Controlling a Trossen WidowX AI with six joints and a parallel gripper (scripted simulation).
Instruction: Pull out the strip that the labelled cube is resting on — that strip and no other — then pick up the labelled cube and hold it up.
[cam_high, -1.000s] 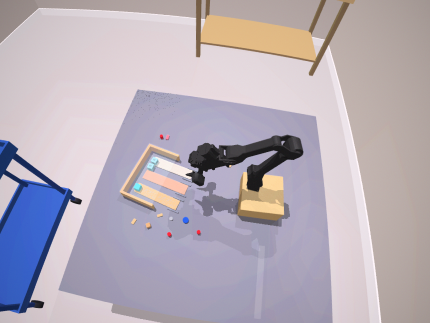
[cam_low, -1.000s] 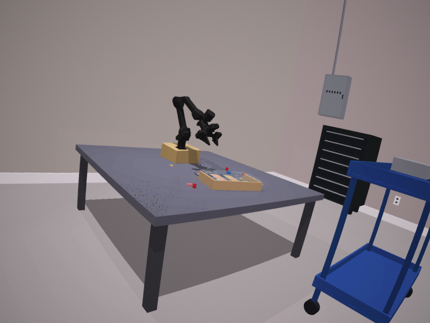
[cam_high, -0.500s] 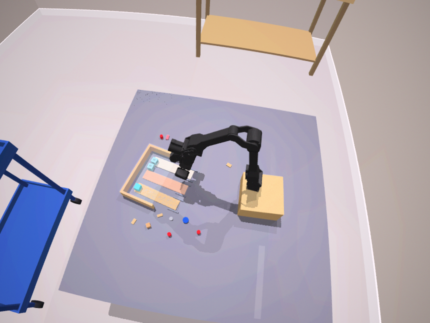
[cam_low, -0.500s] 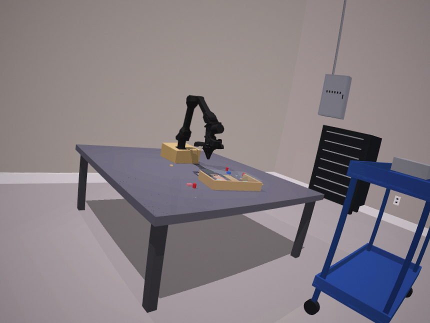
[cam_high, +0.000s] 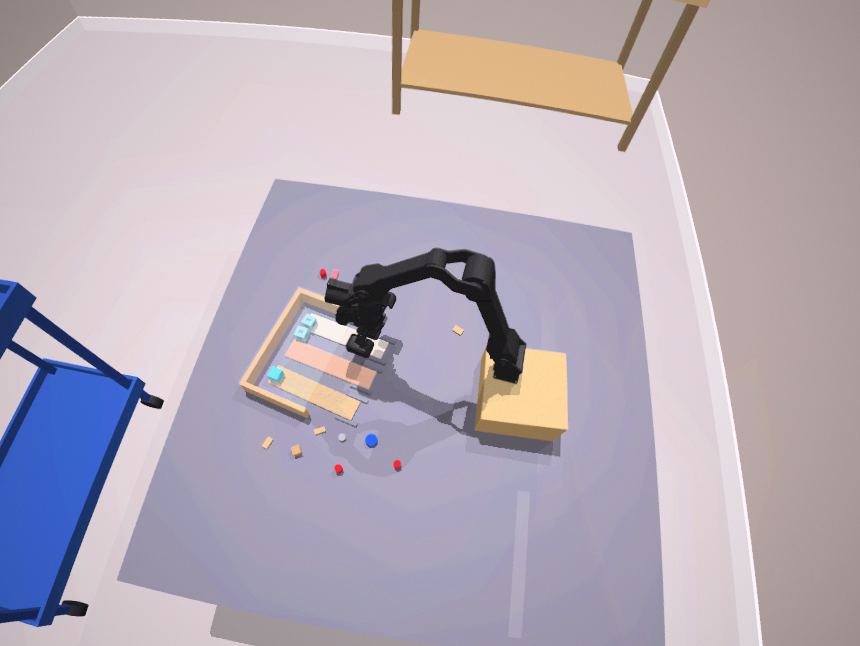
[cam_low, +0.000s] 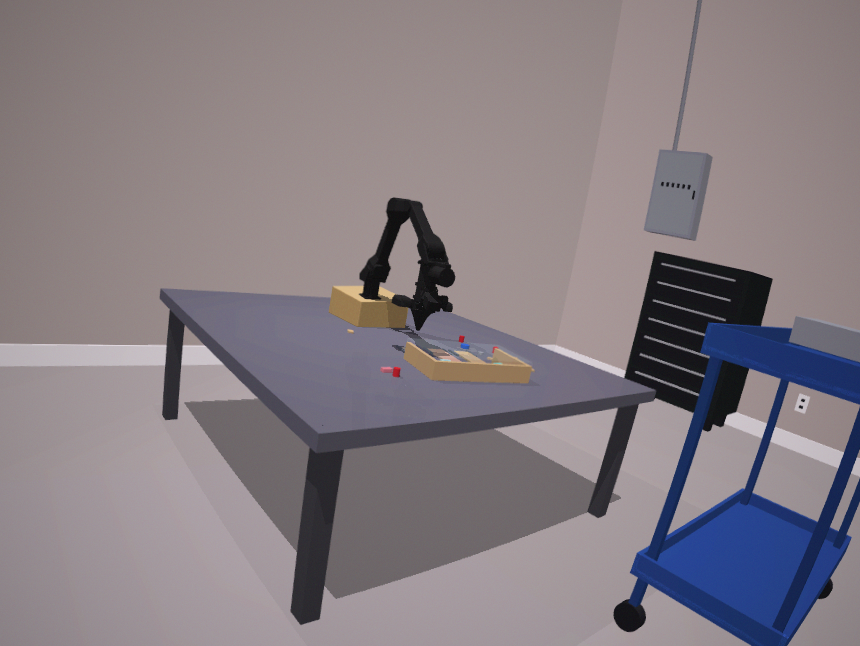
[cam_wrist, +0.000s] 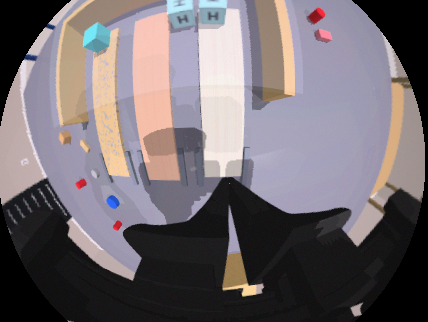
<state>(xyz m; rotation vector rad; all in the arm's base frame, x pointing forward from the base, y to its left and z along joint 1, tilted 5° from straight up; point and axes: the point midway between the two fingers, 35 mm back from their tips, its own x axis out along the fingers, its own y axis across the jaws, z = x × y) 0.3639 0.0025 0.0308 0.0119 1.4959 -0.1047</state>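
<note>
Now: gripper tip 90 mm short of the white strip, 10 mm to the left of it and 70 mm above it. Also, from my gripper tip: blue disc: 80 mm behind, 250 mm to the left, 70 mm below.
</note>
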